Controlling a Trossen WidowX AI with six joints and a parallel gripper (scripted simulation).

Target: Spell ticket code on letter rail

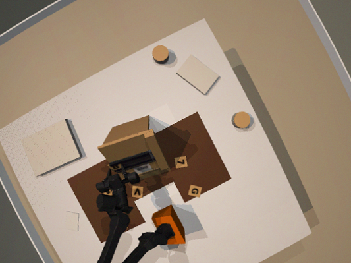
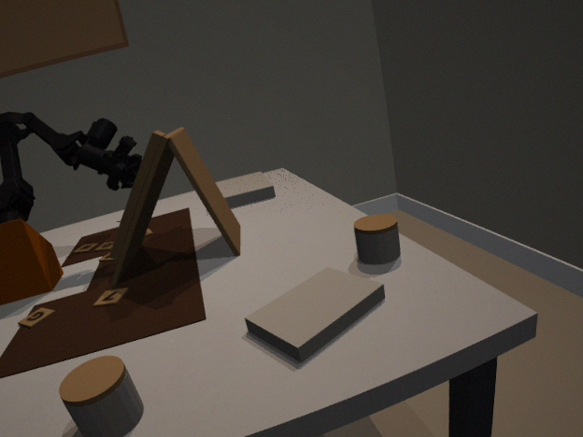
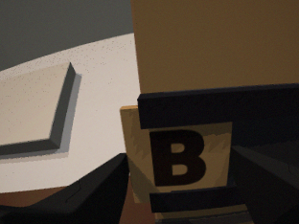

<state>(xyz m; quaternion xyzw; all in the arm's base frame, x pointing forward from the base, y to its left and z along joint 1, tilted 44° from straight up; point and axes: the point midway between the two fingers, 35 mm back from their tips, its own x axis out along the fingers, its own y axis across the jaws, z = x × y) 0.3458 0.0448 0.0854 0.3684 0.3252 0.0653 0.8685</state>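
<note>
Now: gripper tip 90 mm to the left of the white ticket, 80 mm above it and 60 mm past it. Also, from my gripper tip: brown mat 170 mm behind, 160 mm below, 80 mm to the right; then pale card 390 mm to the left, 170 mm behind, 160 mm below; then flat slab 530 mm to the right, 240 mm ahead, 150 mm below.
</note>
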